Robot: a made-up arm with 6 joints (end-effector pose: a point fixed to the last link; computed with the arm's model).
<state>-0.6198 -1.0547 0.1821 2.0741 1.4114 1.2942</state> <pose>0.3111 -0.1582 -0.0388 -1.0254 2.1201 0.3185</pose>
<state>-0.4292 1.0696 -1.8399 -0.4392 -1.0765 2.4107</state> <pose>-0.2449 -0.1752 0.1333 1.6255 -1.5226 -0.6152</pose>
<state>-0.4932 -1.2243 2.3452 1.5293 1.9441 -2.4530</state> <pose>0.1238 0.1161 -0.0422 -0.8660 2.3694 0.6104</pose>
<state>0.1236 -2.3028 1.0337 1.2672 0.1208 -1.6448</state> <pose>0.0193 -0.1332 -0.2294 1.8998 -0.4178 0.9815</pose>
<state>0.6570 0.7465 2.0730 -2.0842 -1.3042 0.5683</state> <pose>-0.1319 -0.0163 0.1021 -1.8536 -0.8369 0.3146</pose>
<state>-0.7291 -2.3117 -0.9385 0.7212 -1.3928 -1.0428</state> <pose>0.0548 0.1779 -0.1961 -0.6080 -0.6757 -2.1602</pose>
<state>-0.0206 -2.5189 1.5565 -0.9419 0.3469 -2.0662</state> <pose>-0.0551 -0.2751 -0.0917 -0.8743 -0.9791 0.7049</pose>
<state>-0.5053 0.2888 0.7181 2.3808 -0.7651 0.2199</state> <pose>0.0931 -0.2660 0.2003 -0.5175 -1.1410 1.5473</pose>
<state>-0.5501 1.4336 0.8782 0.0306 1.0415 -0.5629</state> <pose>-0.1369 -0.4242 0.1693 -0.1640 0.9081 -0.8839</pose>
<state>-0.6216 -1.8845 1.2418 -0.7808 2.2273 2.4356</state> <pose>0.2541 -0.0236 -0.1690 2.1605 1.9347 0.7594</pose>
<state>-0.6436 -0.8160 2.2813 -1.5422 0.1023 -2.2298</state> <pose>-0.0027 -0.0327 -0.0895 -0.7356 -1.0715 -1.2377</pose>
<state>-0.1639 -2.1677 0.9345 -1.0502 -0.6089 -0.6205</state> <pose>0.0712 -0.2500 -0.1374 0.1259 -0.4882 -0.5782</pose>
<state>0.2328 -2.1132 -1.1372 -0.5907 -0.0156 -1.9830</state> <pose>0.2096 0.0458 -0.2999 1.9599 -0.7462 1.5088</pose>
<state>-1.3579 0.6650 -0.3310 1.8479 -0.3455 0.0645</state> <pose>0.2236 -0.2723 0.2746 -0.6153 -1.4087 2.1096</pose>
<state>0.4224 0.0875 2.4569 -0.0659 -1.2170 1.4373</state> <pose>-0.0580 0.0016 0.1370 -2.0275 -0.0999 1.1181</pose>
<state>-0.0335 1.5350 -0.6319 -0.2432 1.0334 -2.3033</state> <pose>-0.4301 -0.2009 0.1726 0.8158 0.4786 -1.0249</pose>
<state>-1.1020 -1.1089 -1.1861 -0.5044 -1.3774 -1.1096</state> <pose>0.0616 0.2379 0.2513 0.1852 0.8010 -2.9691</pose>
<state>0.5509 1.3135 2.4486 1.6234 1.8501 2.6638</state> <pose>-0.1406 0.0718 0.2428 0.1330 0.0573 0.8912</pose>
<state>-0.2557 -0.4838 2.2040 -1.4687 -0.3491 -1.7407</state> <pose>0.0070 -0.0311 -0.0689 -0.0002 -1.2522 -1.9642</pose>
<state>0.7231 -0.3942 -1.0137 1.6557 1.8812 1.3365</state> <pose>-0.0012 -0.3069 0.2994 -0.1628 2.3271 -1.3488</pose>
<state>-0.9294 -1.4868 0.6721 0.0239 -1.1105 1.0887</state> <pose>0.2041 -0.0284 0.0155 0.5546 0.2389 -0.3670</pose>
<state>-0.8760 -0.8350 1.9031 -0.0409 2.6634 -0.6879</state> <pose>0.2413 -0.0703 0.1982 -0.7005 0.9218 0.0983</pose>
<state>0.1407 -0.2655 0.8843 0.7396 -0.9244 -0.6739</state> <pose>0.0369 -0.2754 0.2012 0.0518 -1.4163 0.8510</pose>
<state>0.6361 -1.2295 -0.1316 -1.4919 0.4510 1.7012</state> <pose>0.2022 -0.2365 0.0082 2.6626 -0.1803 -1.3103</pose>
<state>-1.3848 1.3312 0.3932 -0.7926 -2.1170 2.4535</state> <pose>0.1490 -0.4462 -0.0489 -1.3665 -2.3618 1.0349</pose>
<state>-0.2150 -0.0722 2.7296 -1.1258 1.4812 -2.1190</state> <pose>0.0930 -0.0146 -0.0552 -2.0970 -0.5717 -2.2605</pose>
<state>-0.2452 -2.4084 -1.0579 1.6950 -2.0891 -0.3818</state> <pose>0.1653 0.0519 -0.1503 -0.8648 0.3700 -2.3641</pose>
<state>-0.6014 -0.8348 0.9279 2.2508 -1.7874 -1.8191</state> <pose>0.0376 -0.1034 0.0743 1.3057 0.2864 -2.0681</pose>
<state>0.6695 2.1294 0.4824 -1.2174 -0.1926 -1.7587</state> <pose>-0.4029 -0.1794 -0.0576 0.4910 1.1327 0.0581</pose>
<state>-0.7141 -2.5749 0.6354 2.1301 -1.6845 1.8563</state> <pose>0.2033 -0.1109 -0.0715 -0.4685 0.5579 0.9395</pose>
